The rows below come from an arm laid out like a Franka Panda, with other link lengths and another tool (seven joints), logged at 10 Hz.
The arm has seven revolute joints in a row. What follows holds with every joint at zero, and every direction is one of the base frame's.
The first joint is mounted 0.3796 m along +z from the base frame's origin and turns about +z.
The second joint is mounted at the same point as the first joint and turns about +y.
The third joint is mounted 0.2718 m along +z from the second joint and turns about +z.
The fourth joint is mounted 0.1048 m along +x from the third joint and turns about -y.
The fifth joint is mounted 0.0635 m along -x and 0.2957 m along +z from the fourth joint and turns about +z.
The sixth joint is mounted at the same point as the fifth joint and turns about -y.
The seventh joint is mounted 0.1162 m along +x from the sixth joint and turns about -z.
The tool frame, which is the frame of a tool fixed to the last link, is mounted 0.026 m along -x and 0.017 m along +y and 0.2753 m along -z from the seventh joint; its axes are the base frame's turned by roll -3.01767, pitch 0 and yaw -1.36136 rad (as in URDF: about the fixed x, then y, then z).
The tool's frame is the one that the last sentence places.
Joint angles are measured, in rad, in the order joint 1, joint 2, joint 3, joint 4, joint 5, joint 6, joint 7. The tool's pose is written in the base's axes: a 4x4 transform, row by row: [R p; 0 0 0 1], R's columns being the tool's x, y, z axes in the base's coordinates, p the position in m. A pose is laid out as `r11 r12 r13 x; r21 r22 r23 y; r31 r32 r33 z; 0 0 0 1`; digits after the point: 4 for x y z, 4 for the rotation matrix.
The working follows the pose.
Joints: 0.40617, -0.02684, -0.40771, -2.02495, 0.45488, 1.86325, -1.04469
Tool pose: 0.8722 -0.4878 -0.0355 0.4510; -0.3983 -0.7506 0.5272 0.0921; -0.2838 -0.4457 -0.8490 0.3211; 0 0 0 1
Where each joint sits with the arm in this pose, in the base's axes (m; each line is computed from the numbers above, not from the rounded line before):
joint 1: 0.0000 0.0000 0.3796
joint 2: 0.0000 0.0000 0.3796
joint 3: -0.0067 -0.0029 0.6513
joint 4: 0.0981 -0.0031 0.6539
joint 5: 0.3934 -0.0028 0.5885
joint 6: 0.3934 -0.0028 0.5885
joint 7: 0.5070 -0.0175 0.5694
the tool: 0.4510 0.0921 0.3211

